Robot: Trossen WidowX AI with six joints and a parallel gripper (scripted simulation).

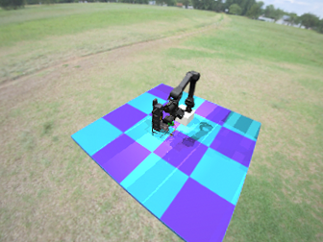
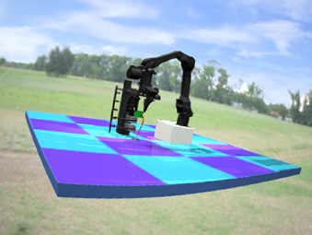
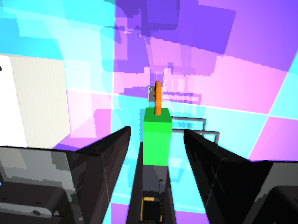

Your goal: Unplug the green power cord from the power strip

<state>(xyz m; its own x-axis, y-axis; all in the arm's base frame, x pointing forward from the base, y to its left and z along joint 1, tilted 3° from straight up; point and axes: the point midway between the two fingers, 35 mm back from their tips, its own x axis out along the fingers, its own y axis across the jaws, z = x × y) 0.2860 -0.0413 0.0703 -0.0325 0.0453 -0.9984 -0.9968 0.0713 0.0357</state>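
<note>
Now: gripper tip 3 cm to the left of the green plug.
</note>
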